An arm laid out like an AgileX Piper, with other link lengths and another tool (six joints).
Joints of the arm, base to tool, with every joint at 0 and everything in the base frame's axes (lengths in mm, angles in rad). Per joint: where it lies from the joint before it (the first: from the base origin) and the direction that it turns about. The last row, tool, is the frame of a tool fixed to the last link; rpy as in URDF.
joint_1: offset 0 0 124.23 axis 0 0 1
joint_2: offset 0 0 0 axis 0 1 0
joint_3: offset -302.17 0 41.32 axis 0 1 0
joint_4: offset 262.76 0 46.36 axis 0.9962 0 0.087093
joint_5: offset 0 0 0 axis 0 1 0
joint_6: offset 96.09 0 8.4 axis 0.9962 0 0.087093
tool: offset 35.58 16 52.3 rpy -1.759 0.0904 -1.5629
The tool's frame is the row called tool.
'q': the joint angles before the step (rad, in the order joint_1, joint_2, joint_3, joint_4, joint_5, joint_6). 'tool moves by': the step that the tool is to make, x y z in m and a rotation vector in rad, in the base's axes. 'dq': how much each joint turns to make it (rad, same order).
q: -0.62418 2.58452 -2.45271 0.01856 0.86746 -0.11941
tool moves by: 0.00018 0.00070 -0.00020 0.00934 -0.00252 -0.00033
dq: 0.00000 -0.00001 0.00003 0.00906 0.00340 0.00000
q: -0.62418 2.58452 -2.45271 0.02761 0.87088 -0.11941
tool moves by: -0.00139 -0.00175 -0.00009 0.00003 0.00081 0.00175
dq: -0.00442 -0.00004 0.00008 0.00442 0.00082 -0.00800
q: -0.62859 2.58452 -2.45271 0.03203 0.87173 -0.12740
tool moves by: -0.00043 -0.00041 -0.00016 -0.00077 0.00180 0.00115
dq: -0.00108 0.00001 -0.00003 0.00000 0.00109 -0.00277
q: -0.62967 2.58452 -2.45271 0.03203 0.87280 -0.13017
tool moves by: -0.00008 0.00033 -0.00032 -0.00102 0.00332 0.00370
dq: 0.00000 -0.00002 0.00004 0.00000 0.00217 -0.00458
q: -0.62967 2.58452 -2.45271 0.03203 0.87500 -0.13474
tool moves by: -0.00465 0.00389 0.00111 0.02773 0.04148 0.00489
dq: -0.00001 -0.01296 0.00010 0.00000 0.06283 -0.00356
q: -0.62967 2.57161 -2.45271 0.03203 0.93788 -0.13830
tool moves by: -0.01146 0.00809 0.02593 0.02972 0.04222 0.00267
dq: -0.00082 -0.05902 -0.00002 -0.00088 0.11072 0.00001
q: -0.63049 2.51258 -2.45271 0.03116 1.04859 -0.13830
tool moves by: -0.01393 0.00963 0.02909 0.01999 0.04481 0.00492
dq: 0.00000 -0.06280 -0.00534 -0.00875 0.11623 -0.00272
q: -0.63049 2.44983 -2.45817 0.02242 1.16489 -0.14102
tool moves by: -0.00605 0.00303 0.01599 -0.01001 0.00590 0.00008
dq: -0.00001 -0.03116 -0.00005 -0.01113 0.03008 -0.00094
